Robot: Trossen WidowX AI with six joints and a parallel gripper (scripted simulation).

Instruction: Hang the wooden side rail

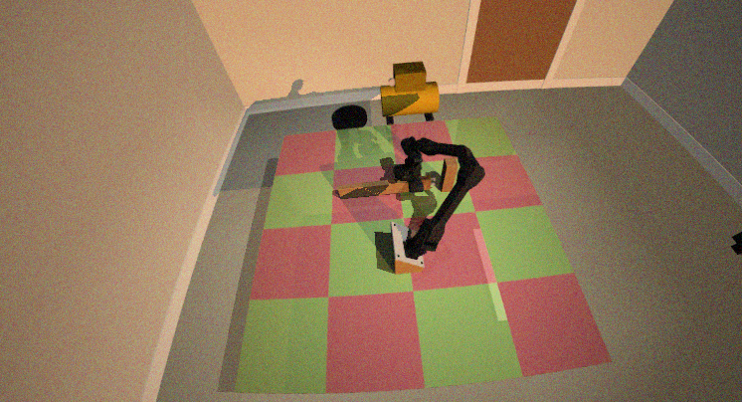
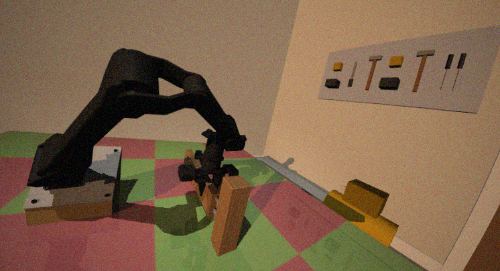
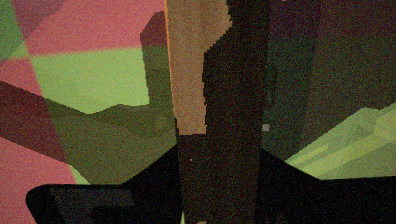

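Now: gripper tip 16 cm to the left of the headboard post and 4 cm below it.
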